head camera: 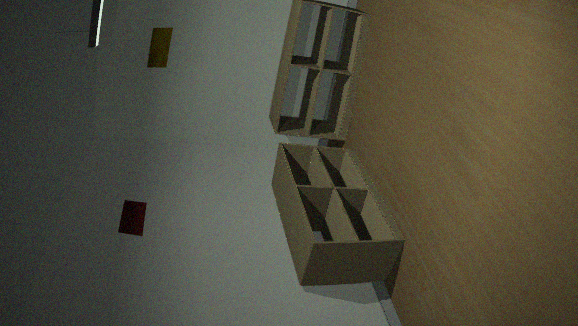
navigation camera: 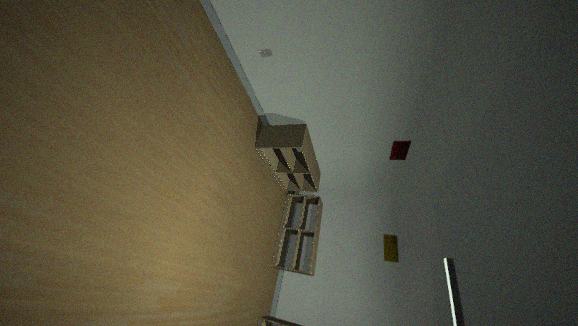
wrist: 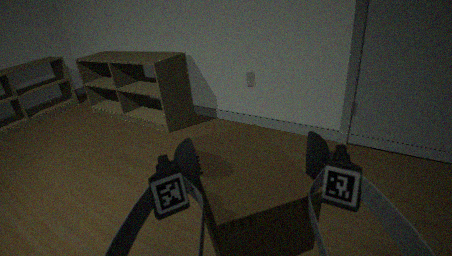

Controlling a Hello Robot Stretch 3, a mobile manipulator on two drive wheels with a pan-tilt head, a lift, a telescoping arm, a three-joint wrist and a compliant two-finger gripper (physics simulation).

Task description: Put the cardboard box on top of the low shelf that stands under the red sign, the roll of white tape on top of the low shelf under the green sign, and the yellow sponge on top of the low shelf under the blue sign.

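Frame: origin at the robot's base, x ahead, y left, z up, level; metres.
Where they show: gripper, fingertip midpoint: [wrist: 249, 155].
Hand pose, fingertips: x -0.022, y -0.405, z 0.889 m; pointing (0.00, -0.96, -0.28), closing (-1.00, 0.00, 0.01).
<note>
After its pixels a point has its place.
In the wrist view my gripper [wrist: 249, 155] @[x -0.022, y -0.405, z 0.889 m] is shut on the brown cardboard box [wrist: 265, 227] @[x -0.027, y -0.341, z 0.887 m], one fingertip at each side, with floor beyond it. The gripper does not show in the head or navigation views. The red sign [head camera: 132, 218] @[x 2.963, y 0.493, z 1.750 m] [navigation camera: 400, 150] @[x 2.969, y 0.491, z 1.760 m] is on the wall above a low wooden shelf [head camera: 355, 262] @[x 2.329, y 0.567, z 0.303 m] [navigation camera: 282, 136] @[x 2.332, y 0.572, z 0.333 m] [wrist: 177, 95] with open compartments. That shelf stands some distance off, at the upper left in the wrist view. No object is seen on its top. The white tape, yellow sponge, green sign and blue sign do not show.
A second low shelf [head camera: 283, 80] @[x 3.365, y -0.647, z 0.610 m] [navigation camera: 318, 230] @[x 3.494, y -0.797, z 0.610 m] [wrist: 35, 68] stands beside the first, below a yellow sign [head camera: 160, 47] @[x 3.612, y -0.960, z 1.741 m] [navigation camera: 391, 248] @[x 3.608, y -0.968, z 1.759 m]. Part of another wooden unit [navigation camera: 280, 321] @[x 2.774, y -1.950, z 0.264 m] shows at the navigation view's bottom edge. A wall outlet [navigation camera: 265, 52] [wrist: 250, 79] and a grey door [wrist: 405, 75] @[x -0.983, y -1.608, z 0.538 m] are right of the first shelf.
</note>
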